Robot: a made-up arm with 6 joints.
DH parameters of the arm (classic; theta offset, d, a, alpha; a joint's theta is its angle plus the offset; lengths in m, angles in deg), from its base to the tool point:
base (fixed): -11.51 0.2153 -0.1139 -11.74
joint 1: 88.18 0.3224 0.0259 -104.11
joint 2: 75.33 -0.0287 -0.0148 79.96
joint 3: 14.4 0.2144 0.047 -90
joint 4: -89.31 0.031 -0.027 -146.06
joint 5: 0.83 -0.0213 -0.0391 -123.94
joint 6: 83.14 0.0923 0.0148 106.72
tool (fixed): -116.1 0.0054 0 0
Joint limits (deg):
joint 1: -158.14..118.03
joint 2: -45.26..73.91
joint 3: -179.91..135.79
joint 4: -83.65..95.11
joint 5: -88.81..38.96
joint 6: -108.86..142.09
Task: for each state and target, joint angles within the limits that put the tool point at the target. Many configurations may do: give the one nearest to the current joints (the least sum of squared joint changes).
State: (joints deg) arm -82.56 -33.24 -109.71 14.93 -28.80 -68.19
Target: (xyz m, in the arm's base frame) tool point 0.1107 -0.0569 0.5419
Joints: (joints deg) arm -122.17 1.58 -123.08 12.68 -30.26 -65.36
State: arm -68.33 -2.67 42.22 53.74 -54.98 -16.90
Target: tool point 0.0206 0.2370 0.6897
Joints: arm -51.65 -18.13 28.71 9.66 -30.05 -13.39
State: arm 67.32 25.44 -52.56 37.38 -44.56 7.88
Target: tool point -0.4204 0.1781 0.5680
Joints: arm 75.04 -2.47 -51.88 71.02 -47.49 13.18
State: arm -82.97 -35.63 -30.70 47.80 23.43 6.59
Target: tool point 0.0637 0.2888 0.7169
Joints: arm -74.82 -42.15 -25.81 84.69 6.44 6.62
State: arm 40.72 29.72 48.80 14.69 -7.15 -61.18
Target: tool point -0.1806 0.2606 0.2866
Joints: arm 38.17 73.91 41.84 48.83 -31.75 -67.71
